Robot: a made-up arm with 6 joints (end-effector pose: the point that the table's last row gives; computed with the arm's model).
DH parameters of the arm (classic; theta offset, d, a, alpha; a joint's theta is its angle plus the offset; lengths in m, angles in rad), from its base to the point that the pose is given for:
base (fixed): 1.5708 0.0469 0 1.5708
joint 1: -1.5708 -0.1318 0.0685 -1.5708
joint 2: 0 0.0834 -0.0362 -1.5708
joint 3: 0 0.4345 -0.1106 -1.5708
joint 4: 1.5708 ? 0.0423 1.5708
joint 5: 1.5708 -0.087 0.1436 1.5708
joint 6: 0 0.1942 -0.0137 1.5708
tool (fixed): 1.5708 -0.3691 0 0
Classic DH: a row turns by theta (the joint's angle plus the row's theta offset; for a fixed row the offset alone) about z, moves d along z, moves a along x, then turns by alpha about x.
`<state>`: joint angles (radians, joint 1 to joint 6).
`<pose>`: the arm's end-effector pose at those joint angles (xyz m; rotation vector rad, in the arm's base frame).
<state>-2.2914 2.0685 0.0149 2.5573 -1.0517 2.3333</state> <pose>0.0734 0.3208 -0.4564 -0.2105 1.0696 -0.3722</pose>
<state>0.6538 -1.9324 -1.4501 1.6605 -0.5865 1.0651</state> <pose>-0.1754 0.1942 -0.4018 -0.3278 2.1423 -0.5424</pose>
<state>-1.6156 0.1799 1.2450 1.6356 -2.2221 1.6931</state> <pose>-0.6681 0.1361 0.1373 1.8980 -2.1596 0.4210</pose>
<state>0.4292 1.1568 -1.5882 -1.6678 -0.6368 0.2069</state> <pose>-0.4517 -0.0822 0.6526 -2.3250 -1.1460 -0.6987</pose>
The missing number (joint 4, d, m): 0.1396
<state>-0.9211 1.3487 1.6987 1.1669 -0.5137 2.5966</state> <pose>-0.3020 0.8362 0.0152 0.4887 2.0219 -0.6773</pose>
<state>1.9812 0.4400 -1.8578 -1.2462 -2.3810 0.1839</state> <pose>-0.7528 -0.2586 -0.0661 -0.4406 1.5815 0.2307</pose>
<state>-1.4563 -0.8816 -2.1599 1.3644 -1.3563 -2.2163</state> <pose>-0.2331 -0.8351 0.4115 -1.0197 -2.0941 -0.9392</pose>
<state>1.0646 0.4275 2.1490 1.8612 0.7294 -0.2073</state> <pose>-0.1907 0.0351 0.6144 0.1143 -1.6016 0.5614</pose>
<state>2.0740 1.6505 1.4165 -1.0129 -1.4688 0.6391</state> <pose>-0.1042 -0.5384 -0.1147 -0.0141 -1.6768 -2.5715</pose>
